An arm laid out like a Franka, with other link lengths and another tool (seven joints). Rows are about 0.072 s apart.
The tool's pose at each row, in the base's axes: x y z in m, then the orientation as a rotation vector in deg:
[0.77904, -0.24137, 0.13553, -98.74, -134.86, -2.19]
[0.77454, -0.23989, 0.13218, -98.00, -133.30, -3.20]
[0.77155, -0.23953, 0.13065, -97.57, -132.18, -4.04]
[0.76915, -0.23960, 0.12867, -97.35, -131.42, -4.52]
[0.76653, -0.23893, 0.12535, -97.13, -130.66, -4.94]
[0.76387, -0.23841, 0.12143, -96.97, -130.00, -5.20]
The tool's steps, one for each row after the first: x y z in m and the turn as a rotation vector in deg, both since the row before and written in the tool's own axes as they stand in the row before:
[0.00202, -0.00342, 0.00423, 0.40, 1.78, 0.16]
[0.00082, -0.00253, 0.00208, 0.17, 1.28, 0.16]
[0.00010, -0.00205, 0.00234, 0.13, 0.80, 0.16]
[0.00046, -0.00186, 0.00383, 0.17, 0.78, 0.17]
[0.00011, -0.00185, 0.00439, 0.19, 0.62, 0.17]

